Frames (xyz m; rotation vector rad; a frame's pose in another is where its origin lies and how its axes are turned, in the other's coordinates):
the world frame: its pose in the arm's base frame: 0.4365 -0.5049 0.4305 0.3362 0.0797 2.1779
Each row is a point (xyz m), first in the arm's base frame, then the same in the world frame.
Working: the arm's base frame: its pose in the world frame: 0.5579 -0.0321 -0.5644 -0.3362 -0.0797 -2.1779

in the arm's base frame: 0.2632 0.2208 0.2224
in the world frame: 0.6361 -0.3296 -0.2944
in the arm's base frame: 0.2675 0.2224 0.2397
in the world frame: 0.6387 -0.3308 -0.2768
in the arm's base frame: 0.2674 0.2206 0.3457
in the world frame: 0.6596 -0.3107 -0.1748
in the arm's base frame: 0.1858 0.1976 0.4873
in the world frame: 0.7163 -0.2074 -0.0592
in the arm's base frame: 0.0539 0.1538 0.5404
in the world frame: 0.7655 -0.0683 -0.0407
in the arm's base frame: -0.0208 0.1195 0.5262
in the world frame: 0.7765 0.0082 -0.0722
